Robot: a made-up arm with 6 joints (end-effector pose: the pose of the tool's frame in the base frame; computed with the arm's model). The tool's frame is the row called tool. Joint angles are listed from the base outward.
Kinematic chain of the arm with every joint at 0, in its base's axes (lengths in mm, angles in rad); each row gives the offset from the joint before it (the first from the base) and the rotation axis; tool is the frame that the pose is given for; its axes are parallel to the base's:
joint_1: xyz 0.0 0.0 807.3 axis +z
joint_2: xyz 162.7 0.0 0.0 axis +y
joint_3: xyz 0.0 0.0 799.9 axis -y
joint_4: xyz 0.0 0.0 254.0 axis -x
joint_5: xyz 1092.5 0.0 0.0 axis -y
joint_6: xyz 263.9 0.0 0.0 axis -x
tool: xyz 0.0 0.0 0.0
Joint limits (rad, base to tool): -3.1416..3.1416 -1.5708..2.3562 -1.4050..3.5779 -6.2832..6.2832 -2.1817..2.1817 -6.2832..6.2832
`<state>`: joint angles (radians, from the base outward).
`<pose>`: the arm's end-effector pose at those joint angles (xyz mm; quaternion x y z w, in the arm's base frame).
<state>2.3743 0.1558 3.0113 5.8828 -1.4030 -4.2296</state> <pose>510.9 -633.6 1904.5 0.1911 -0.8120 0.0923 0.5436</pose>
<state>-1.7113 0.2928 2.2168 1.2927 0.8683 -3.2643</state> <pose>238.5 303.1 2651.2 -0.0805 -0.2956 0.1411 0.9414</pose>
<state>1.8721 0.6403 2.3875 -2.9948 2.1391 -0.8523</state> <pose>-99.6 430.2 2378.5 -0.6364 -0.6239 0.4333 0.1345</pose>
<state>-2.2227 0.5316 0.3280 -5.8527 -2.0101 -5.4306</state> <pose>-1010.9 -1160.3 1334.8 0.6416 0.6534 -0.2153 0.3392</pose>
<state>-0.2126 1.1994 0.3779 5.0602 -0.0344 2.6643</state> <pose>1972.0 -416.9 275.5 -0.5639 0.3561 0.2032 0.7169</pose>
